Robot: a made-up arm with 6 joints.
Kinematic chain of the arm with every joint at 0, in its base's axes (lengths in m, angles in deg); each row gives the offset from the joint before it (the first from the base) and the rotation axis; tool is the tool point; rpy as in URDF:
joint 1: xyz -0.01 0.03 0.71 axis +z
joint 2: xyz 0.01 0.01 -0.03 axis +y
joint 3: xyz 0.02 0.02 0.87 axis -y
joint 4: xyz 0 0.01 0.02 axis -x
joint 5: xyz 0.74 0.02 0 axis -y
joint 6: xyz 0.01 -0.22 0 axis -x
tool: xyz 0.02 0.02 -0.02 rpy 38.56 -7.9 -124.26
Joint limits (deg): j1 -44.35..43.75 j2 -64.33..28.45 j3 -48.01..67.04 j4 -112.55..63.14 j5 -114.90..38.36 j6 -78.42..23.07
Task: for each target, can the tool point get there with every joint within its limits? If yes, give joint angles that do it. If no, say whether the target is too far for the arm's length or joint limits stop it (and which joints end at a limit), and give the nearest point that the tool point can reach.
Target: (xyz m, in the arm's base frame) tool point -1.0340 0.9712 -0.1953
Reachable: no: joint limits stop it (at a limit: joint 1, joint 2, joint 3, joint 4, joint 6) | nearest point 0.2405 0.4654 0.6581 | short by 1.615 m
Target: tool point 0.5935 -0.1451 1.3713
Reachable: yes | joints -14.09 -10.80 -12.54 -62.73 -14.13 -19.55
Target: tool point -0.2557 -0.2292 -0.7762
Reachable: no: joint limits stop it (at a limit: joint 1, joint 2, joint 3, joint 5, joint 6) | nearest point 0.3063 -0.3243 0.6410 | short by 1.527 m
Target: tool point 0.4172 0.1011 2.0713
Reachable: yes | joints 28.95 -8.76 38.47 0.46 -59.75 11.19
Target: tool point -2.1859 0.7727 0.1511
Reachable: no: too far | nearest point -1.3048 0.4720 1.4828 | short by 1.625 m
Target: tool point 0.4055 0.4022 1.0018
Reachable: yes | joints 34.04 0.21 -34.25 -90.28 -61.51 -5.46
